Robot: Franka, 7 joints.
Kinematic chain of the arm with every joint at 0, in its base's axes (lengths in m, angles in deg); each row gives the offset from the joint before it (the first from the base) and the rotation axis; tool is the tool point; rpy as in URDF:
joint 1: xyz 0 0 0.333 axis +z
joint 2: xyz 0 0 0 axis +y
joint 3: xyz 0 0 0.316 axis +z
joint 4: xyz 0.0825 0 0 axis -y
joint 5: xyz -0.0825 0 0.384 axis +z
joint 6: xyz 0 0 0 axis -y
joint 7: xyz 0.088 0 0 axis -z
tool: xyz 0 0 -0.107 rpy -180 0 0
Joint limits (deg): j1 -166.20..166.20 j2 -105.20..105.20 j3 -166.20..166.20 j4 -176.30..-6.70 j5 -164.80..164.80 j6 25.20..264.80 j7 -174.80..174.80
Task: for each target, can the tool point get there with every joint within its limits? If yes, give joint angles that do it. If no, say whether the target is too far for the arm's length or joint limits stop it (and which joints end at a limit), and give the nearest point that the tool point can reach.
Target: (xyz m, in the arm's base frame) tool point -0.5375 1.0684 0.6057
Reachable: no: too far | nearest point -0.3759 0.7472 0.5237 | short by 0.369 m
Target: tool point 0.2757 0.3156 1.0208
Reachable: yes | joints -129.62 -53.46 -19.60 -37.18 -80.63 195.69 -0.08
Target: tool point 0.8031 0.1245 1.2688
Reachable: no: too far | nearest point 0.5559 0.0862 0.9807 | short by 0.382 m
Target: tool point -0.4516 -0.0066 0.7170
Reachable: yes | joints 72.33 -87.15 56.11 -116.20 95.60 172.84 36.83
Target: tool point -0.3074 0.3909 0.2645
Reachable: yes | joints 63.77 86.90 76.63 -97.82 10.75 50.25 -102.07
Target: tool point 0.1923 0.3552 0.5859
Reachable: yes | joints -2.19 -61.87 52.95 -142.88 59.16 153.67 -35.66
